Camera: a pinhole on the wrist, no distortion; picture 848 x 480 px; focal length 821.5 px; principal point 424.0 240.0 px. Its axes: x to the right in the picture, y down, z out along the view. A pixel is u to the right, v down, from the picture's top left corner.
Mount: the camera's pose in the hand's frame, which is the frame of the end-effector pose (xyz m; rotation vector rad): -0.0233 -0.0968 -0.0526 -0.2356 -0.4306 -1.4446
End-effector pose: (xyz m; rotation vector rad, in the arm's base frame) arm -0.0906 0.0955 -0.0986 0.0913 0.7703 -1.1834
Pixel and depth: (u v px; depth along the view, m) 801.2 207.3 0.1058
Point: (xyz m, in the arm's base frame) -0.1497 0.0589 0.0026
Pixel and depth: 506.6 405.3 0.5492
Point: 0.2242 -0.0902 0.2211
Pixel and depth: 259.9 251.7 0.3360
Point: 0.0949 0.0937 0.0760
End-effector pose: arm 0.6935 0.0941 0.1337 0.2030 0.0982 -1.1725
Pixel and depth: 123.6 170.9 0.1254
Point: 0.6664 0.1332 0.1822
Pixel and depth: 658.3 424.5 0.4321
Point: 0.6714 -0.0141 0.5176
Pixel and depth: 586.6 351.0 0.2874
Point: 0.6544 0.0554 0.3639
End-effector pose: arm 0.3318 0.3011 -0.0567 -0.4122 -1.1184 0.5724
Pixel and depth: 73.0 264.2 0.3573
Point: 0.0765 0.4089 -0.1393
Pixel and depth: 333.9 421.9 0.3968
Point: 0.0352 0.4021 -0.0062
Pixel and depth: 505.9 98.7 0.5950
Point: -0.2107 0.2508 -0.0577
